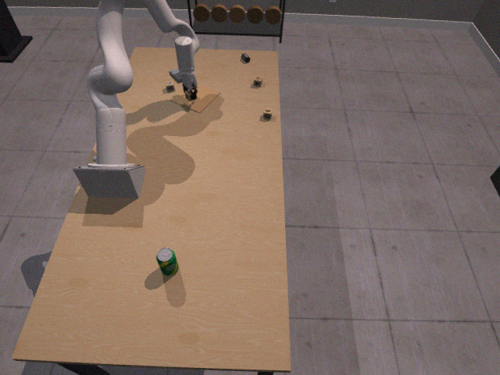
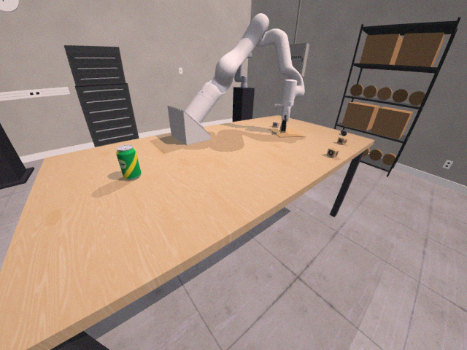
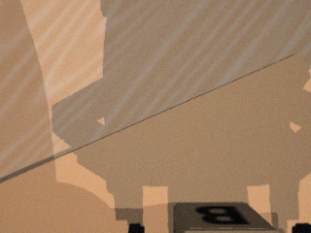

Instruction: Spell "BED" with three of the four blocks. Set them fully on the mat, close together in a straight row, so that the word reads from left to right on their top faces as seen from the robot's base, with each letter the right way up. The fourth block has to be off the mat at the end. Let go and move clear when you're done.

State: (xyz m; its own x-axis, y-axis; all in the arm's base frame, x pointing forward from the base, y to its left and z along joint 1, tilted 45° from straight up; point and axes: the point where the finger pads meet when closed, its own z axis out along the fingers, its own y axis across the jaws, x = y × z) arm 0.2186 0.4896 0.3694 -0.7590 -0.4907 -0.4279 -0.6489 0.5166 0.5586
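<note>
Right now my hand is 3 cm above the tan mat, 2 cm to the right of it and 2 cm short of it. Also, from my hand: green can 100 cm to the right, 10 cm ahead, 3 cm above; then wooden letter block 36 cm ahead, 16 cm to the left, 1 cm below; then small dark object 41 cm to the left, 27 cm ahead, 2 cm below.
</note>
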